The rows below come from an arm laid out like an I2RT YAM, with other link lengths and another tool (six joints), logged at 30 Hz.
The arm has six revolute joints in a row. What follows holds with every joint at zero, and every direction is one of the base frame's. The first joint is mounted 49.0 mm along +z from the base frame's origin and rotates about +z. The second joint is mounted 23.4 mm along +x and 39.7 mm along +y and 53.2 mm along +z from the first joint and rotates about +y. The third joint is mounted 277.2 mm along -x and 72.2 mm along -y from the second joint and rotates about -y. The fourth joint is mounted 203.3 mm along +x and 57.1 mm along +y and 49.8 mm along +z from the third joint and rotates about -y. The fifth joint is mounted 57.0 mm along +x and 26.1 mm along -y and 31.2 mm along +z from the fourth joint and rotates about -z. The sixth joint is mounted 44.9 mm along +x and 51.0 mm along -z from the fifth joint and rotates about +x. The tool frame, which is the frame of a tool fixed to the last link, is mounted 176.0 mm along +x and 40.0 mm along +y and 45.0 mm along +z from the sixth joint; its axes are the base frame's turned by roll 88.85, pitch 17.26 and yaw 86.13 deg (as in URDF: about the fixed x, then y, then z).
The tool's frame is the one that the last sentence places.
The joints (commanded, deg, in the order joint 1, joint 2, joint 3, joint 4, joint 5, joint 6), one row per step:
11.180 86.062 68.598 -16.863 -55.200 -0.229
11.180 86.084 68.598 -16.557 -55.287 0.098
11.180 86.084 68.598 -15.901 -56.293 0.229
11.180 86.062 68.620 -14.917 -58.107 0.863
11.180 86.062 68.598 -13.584 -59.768 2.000
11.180 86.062 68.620 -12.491 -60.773 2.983
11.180 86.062 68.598 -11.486 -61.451 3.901
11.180 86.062 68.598 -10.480 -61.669 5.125
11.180 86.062 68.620 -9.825 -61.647 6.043
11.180 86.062 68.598 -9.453 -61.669 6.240
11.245 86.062 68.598 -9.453 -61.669 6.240
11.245 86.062 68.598 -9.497 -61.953 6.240
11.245 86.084 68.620 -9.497 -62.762 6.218
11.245 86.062 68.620 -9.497 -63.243 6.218
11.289 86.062 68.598 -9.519 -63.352 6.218
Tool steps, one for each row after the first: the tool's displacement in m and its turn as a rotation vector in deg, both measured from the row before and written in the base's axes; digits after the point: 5 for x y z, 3 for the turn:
0.00045 0.00008 0.00086 0.202 0.024 -0.033
-0.00243 0.00109 0.00360 0.714 -0.417 0.796
-0.00440 0.00164 0.00626 1.345 -0.239 1.337
-0.00326 0.00126 0.00635 1.411 -0.064 1.105
-0.00154 0.00066 0.00467 0.963 -0.076 0.619
-0.00071 0.00038 0.00353 0.741 -0.036 0.372
0.00113 0.00001 0.00288 0.591 0.188 -0.086
0.00141 -0.00013 0.00175 0.343 0.201 -0.221
0.00032 0.00001 0.00079 0.126 -0.155 -0.023
-0.00031 0.00034 0.00000 0.000 0.000 0.065
-0.00101 0.00017 0.00037 0.118 0.068 0.253
-0.00273 0.00050 0.00136 0.355 0.051 0.726
-0.00176 0.00024 0.00093 0.218 0.021 0.429
-0.00062 0.00027 0.00001 0.040 0.053 0.141

